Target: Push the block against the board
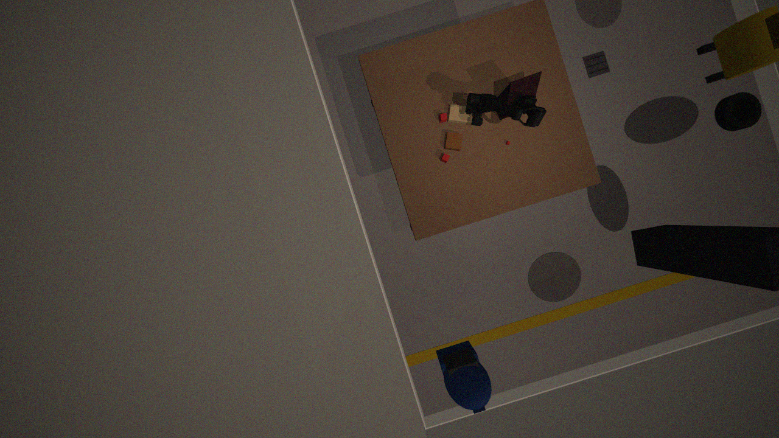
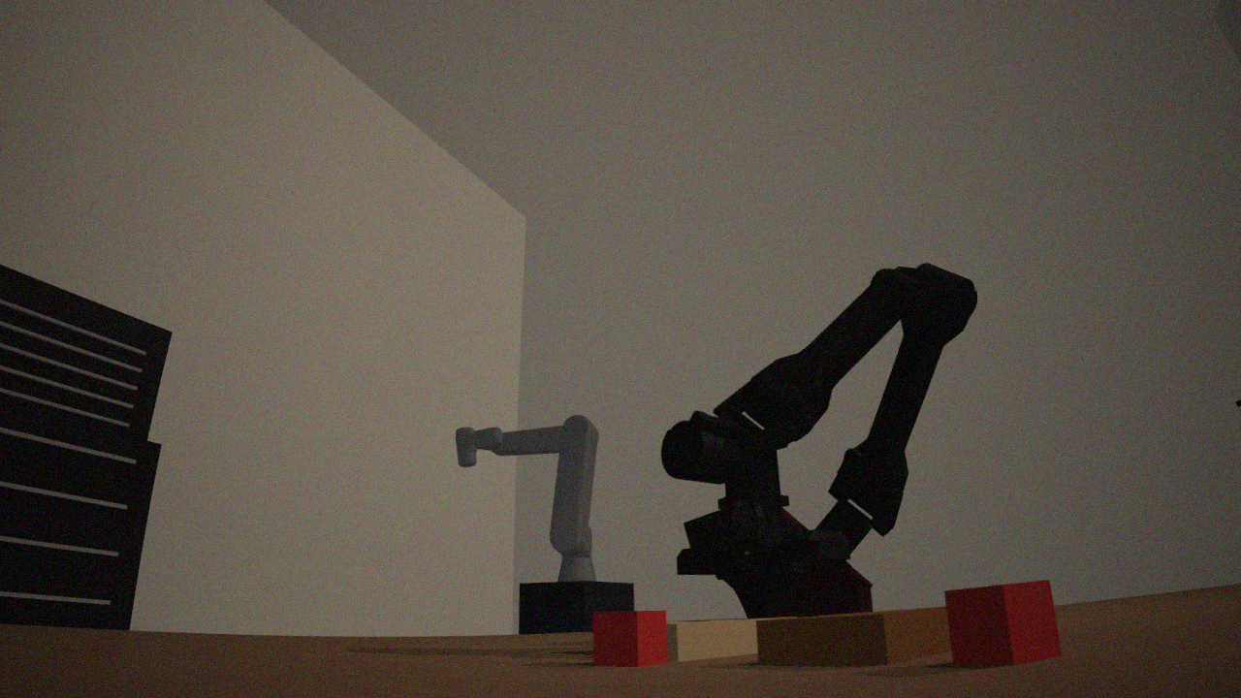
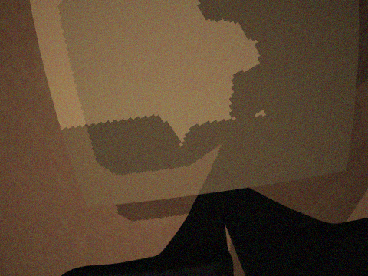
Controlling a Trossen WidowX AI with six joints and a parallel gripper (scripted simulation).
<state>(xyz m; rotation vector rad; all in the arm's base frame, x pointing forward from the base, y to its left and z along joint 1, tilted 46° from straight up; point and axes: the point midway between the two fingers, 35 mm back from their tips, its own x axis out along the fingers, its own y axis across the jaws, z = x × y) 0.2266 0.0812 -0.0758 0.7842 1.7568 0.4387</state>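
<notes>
Right now the cream board is 8 cm ahead of my gripper tip, 2 cm to the right of it and 1 cm above it. The rest, counted from my gripper tip: orange-brown square block: 16 cm ahead, 14 cm to the left, 1 cm above.
</notes>
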